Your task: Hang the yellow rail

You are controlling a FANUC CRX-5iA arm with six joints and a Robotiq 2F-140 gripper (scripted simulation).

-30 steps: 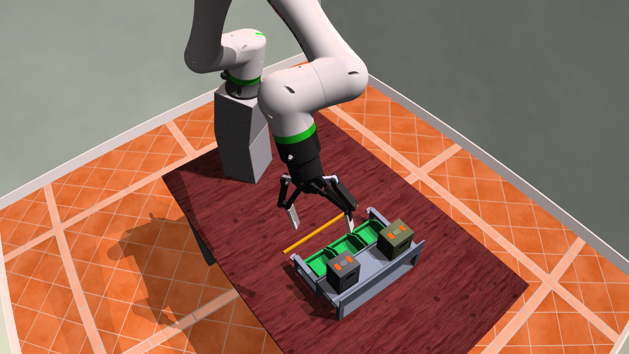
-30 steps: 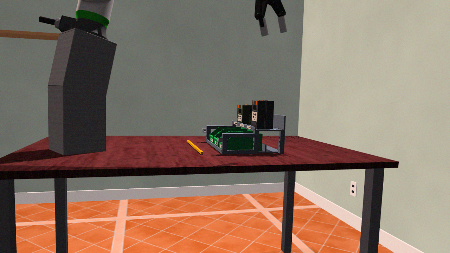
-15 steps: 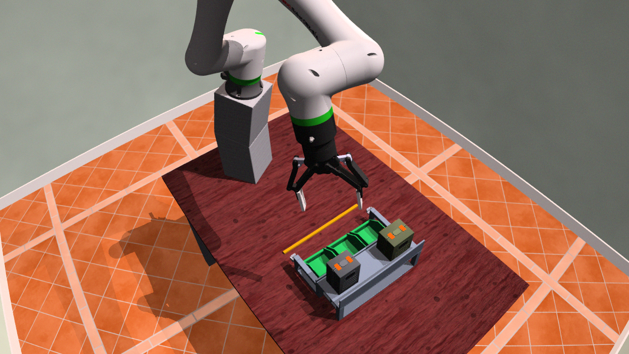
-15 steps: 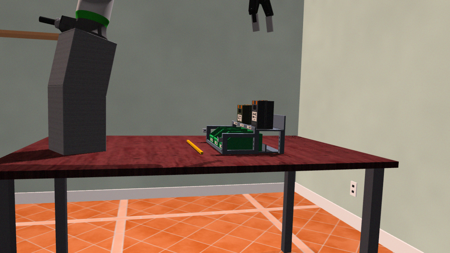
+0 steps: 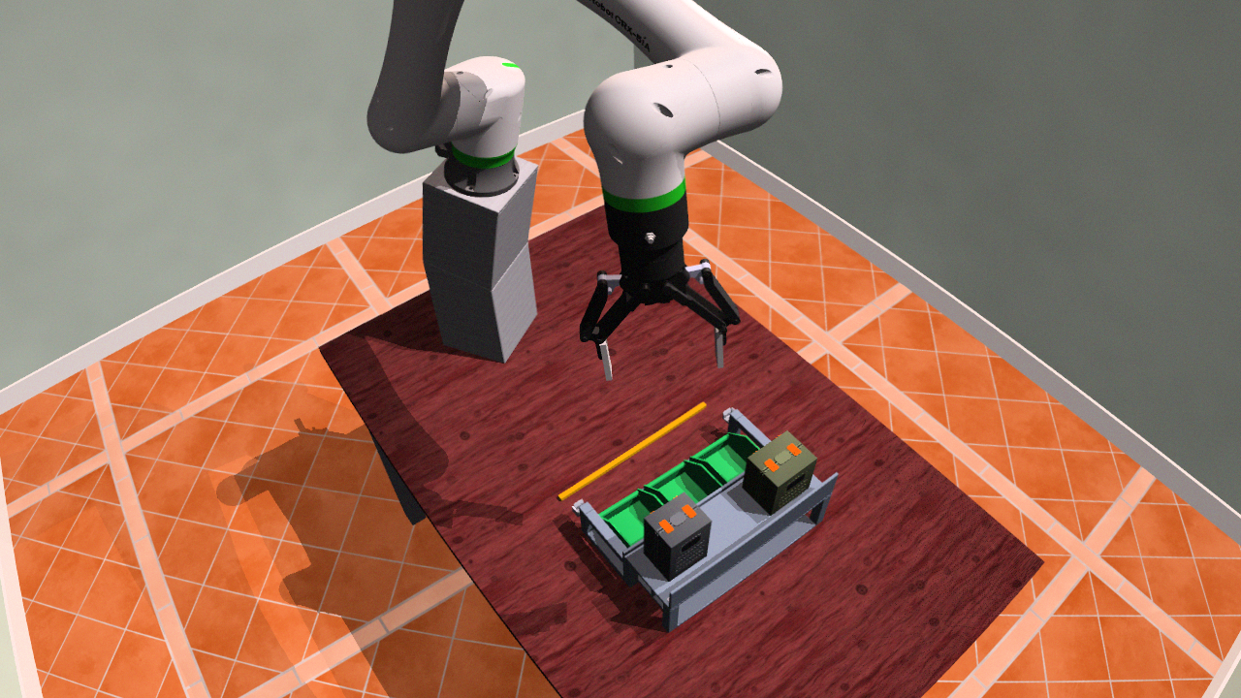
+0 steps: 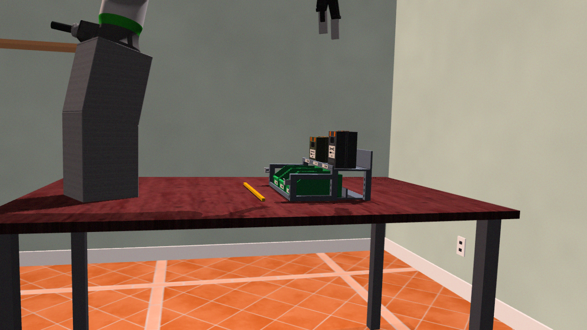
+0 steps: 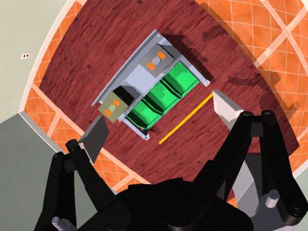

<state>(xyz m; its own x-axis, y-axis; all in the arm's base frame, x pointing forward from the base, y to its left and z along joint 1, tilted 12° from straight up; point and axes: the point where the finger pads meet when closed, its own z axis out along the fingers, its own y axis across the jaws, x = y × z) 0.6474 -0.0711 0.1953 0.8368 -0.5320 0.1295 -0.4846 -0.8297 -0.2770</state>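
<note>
The yellow rail is 230 mm behind my hand, 100 mm to the left of it and 530 mm below it.
</note>
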